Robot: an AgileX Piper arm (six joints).
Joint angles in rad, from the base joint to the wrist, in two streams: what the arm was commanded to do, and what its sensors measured. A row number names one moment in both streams.
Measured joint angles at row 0:
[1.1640 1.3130 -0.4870 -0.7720 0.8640 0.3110]
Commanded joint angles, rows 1 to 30:
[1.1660 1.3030 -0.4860 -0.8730 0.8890 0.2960]
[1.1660 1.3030 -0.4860 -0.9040 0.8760 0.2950]
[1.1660 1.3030 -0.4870 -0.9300 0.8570 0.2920]
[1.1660 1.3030 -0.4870 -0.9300 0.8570 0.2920]
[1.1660 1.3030 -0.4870 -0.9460 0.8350 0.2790]
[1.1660 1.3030 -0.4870 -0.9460 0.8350 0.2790]
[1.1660 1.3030 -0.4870 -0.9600 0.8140 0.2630]
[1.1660 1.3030 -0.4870 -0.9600 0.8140 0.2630]
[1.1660 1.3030 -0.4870 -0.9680 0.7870 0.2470]
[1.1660 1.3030 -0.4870 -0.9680 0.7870 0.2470]
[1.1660 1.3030 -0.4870 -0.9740 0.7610 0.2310]
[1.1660 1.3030 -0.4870 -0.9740 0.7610 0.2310]
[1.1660 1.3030 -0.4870 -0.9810 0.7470 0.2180]
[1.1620 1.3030 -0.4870 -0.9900 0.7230 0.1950]
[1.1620 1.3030 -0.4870 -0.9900 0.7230 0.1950]
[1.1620 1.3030 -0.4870 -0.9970 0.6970 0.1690]
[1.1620 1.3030 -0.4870 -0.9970 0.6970 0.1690]
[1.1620 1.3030 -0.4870 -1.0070 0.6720 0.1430]
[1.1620 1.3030 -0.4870 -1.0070 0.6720 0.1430]
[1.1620 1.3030 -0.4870 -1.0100 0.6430 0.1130]
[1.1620 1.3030 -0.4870 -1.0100 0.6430 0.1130]
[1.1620 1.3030 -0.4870 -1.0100 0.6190 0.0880]
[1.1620 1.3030 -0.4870 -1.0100 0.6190 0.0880]
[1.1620 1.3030 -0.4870 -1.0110 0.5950 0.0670]
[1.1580 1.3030 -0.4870 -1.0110 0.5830 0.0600]
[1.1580 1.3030 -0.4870 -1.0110 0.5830 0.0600]
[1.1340 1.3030 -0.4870 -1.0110 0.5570 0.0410]
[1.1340 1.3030 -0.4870 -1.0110 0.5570 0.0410]
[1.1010 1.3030 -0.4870 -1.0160 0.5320 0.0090]
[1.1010 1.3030 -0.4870 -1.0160 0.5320 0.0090]
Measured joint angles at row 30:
[1.1400 1.3130 -0.4840 -0.9500 0.5570 0.0530]
